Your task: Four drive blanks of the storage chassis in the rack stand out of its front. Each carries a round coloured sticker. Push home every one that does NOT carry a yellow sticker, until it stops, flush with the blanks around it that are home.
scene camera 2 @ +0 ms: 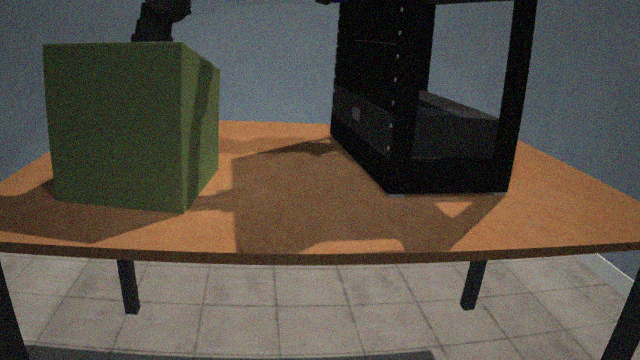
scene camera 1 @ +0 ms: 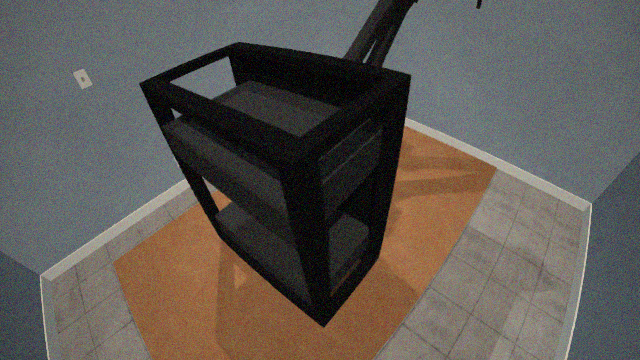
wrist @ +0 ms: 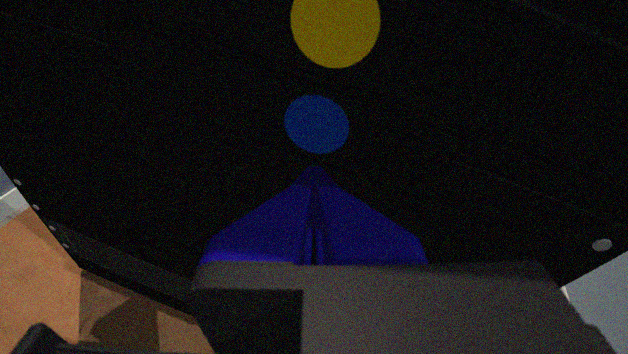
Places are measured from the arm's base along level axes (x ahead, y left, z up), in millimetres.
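Pixels of known places: gripper, fingertip midpoint: (wrist: 313, 177); arm's base, link origin: (scene camera 2: 150, 60).
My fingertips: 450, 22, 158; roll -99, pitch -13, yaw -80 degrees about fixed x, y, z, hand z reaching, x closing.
Observation:
For each thing: its top centre in the pictures, then the offset to it from my fingertips, as dx, dy, dz. "spot": a spot on its surface instead. Level surfaces: height alone.
- round yellow sticker, surface spot: (wrist: 335, 30) spot: -32, +7, +73
- round blue sticker, top centre: (wrist: 324, 96) -28, +5, +56
- wooden table, surface height: dz -399
The black rack (scene camera 1: 305, 165) (scene camera 2: 462, 175) stands on the table and holds the storage chassis. In the wrist view a round yellow sticker (wrist: 335, 30) shows at the top centre, and a round blue sticker (wrist: 316, 124) shows below it, both on the very dark chassis front. My gripper (wrist: 313, 177) is shut and empty, its blue fingertips just below the blue sticker in that view. Whether the tips touch the front cannot be told. The outlines of the blanks are too dark to tell how far each stands out. The other stickers do not show in the wrist view.
A green block (scene camera 2: 115, 125) stands on the wooden table (scene camera 2: 300, 225) left of the rack, with a dark part of the arm (scene camera 2: 155, 20) behind its top. In scene camera 1, the arm (scene camera 1: 382, 30) rises behind the rack. A lower dark unit (scene camera 2: 455, 130) sits in the rack's bottom.

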